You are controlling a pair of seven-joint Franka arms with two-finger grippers.
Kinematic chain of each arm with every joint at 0, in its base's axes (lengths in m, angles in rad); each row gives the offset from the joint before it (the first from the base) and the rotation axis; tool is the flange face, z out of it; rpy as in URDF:
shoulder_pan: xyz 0 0 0.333 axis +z
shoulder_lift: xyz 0 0 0 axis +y
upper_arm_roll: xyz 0 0 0.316 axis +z
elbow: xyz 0.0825 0 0 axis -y
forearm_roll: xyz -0.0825 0 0.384 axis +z
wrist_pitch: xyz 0 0 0 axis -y
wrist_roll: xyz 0.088 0 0 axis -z
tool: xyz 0 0 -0.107 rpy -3.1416 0 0
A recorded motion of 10 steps. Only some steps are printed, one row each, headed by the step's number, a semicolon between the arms.
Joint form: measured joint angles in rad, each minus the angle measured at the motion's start. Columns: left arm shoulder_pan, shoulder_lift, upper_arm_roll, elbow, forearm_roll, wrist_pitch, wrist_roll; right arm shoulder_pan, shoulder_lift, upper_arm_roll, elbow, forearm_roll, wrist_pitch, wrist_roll.
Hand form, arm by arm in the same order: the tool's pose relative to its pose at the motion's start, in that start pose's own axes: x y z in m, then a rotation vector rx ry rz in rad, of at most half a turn. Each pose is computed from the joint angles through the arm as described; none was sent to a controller.
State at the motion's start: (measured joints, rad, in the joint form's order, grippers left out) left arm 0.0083 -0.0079 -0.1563 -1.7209 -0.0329 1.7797 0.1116; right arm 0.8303 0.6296 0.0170 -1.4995 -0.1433 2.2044 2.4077
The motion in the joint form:
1: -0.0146 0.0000 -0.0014 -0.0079 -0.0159 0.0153 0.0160; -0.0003 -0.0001 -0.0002 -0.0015 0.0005 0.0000 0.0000
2: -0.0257 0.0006 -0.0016 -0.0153 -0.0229 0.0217 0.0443; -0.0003 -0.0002 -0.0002 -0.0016 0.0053 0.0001 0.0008
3: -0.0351 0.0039 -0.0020 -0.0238 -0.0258 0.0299 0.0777; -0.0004 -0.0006 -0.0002 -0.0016 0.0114 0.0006 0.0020
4: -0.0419 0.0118 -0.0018 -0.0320 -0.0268 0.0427 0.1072; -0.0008 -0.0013 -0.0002 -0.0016 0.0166 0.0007 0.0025
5: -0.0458 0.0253 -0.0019 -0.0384 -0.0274 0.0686 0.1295; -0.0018 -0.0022 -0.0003 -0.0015 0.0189 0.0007 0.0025
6: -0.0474 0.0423 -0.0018 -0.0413 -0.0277 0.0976 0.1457; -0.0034 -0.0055 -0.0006 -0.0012 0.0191 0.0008 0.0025
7: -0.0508 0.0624 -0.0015 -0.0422 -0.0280 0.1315 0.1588; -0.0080 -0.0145 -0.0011 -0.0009 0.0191 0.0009 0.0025
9: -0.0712 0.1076 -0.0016 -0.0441 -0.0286 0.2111 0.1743; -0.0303 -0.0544 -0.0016 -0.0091 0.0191 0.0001 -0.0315
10: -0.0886 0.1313 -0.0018 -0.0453 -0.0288 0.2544 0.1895; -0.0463 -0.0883 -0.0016 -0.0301 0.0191 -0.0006 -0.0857
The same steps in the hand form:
1: 0.0017 0.0102 0.0027 -0.0156 0.0087 0.0282; 0.0005 0.0001 0.0006 -0.0012 0.0008 0.0006
2: 0.0022 0.0170 0.0062 -0.0233 0.0078 0.0658; 0.0003 0.0003 0.0006 -0.0040 -0.0018 0.0042
3: 0.0031 0.0224 0.0116 -0.0276 0.0048 0.1077; 0.0002 0.0003 0.0003 -0.0071 -0.0057 0.0092
4: 0.0052 0.0256 0.0191 -0.0304 0.0021 0.1426; 0.0003 0.0001 -0.0002 -0.0096 -0.0090 0.0132
5: 0.0096 0.0268 0.0277 -0.0321 0.0088 0.1673; 0.0008 -0.0005 -0.0008 -0.0102 -0.0108 0.0158
6: 0.0152 0.0263 0.0365 -0.0332 0.0186 0.1833; 0.0017 -0.0018 -0.0032 -0.0076 -0.0130 0.0180
7: 0.0219 0.0266 0.0458 -0.0341 0.0322 0.1976; 0.0043 -0.0053 -0.0093 -0.0005 -0.0185 0.0239
9: 0.0368 0.0357 0.0668 -0.0365 0.0655 0.2286; 0.0181 -0.0180 -0.0322 0.0230 -0.0354 0.0153
10: 0.0442 0.0449 0.0780 -0.0380 0.0842 0.2585; 0.0303 -0.0234 -0.0455 0.0335 -0.0399 -0.0220

